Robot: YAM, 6 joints.
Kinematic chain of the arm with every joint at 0, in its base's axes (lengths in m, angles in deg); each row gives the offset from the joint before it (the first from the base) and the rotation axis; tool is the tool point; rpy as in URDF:
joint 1: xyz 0 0 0.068 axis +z
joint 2: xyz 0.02 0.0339 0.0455 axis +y
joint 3: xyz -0.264 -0.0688 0 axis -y
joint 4: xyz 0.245 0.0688 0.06 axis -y
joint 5: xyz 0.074 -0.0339 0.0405 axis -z
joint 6: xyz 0.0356 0 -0.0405 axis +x
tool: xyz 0 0 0 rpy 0 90 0
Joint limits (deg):
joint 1: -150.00..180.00
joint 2: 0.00..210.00
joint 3: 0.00..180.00
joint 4: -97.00..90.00
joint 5: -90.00..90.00
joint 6: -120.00..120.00
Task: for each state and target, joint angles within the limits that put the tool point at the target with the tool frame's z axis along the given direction. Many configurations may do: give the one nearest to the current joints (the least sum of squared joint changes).
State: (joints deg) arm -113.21 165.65 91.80 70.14 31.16 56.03
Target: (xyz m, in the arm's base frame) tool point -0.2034 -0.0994 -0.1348 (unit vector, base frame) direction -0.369 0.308 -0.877
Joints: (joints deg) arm -149.88 157.45 40.51 37.57 26.84 56.03
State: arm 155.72 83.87 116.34 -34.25 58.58 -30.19
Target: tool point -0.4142 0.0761 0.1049 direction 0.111 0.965 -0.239
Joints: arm 174.30 133.48 91.89 -51.89 76.15 -30.19
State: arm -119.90 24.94 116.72 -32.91 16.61 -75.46
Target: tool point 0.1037 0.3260 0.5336 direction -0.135 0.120 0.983
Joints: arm -108.64 17.87 118.20 -6.23 9.58 -75.46
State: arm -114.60 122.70 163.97 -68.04 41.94 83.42
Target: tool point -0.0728 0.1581 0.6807 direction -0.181 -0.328 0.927
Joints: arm -68.65 71.18 179.96 -33.27 16.74 83.42
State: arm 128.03 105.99 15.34 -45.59 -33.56 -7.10
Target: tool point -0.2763 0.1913 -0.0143 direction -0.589 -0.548 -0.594
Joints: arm 140.46 133.82 57.28 -3.42 -52.90 -7.10
